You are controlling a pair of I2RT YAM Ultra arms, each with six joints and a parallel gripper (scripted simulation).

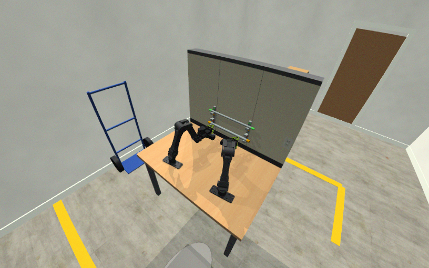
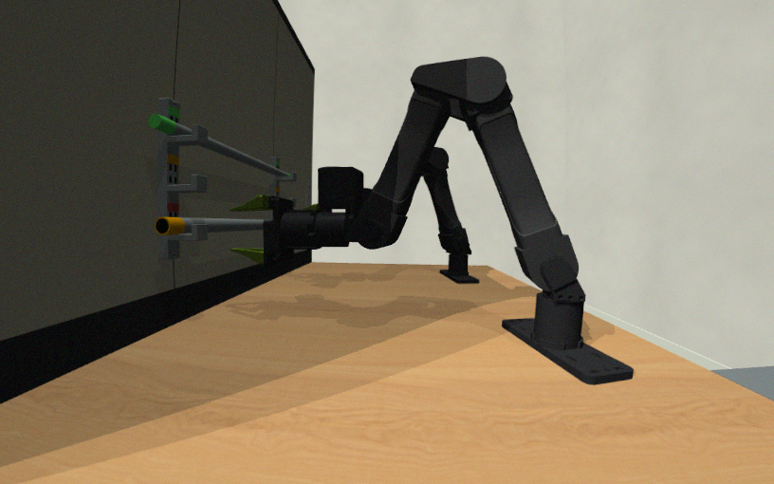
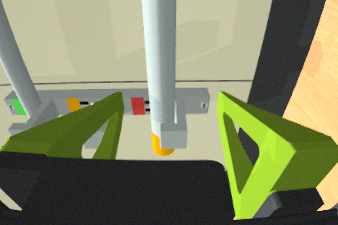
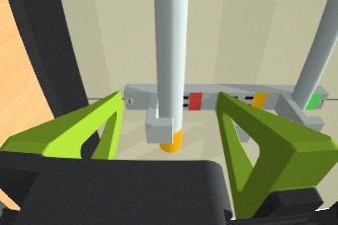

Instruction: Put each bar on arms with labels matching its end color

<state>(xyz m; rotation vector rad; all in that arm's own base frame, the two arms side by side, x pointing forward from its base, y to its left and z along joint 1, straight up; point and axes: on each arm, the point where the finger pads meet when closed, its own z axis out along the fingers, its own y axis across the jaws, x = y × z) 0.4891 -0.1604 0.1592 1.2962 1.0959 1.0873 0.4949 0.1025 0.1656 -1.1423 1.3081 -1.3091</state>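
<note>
The orange-ended bar is 5 cm ahead of my left hand, 15 cm to the right of it and 1 cm above it. The rest, counted from my left hand: wall panel: 15 cm ahead, 17 cm to the right, 27 cm above; green-ended bar: 6 cm ahead, 16 cm to the right, 15 cm above.
</note>
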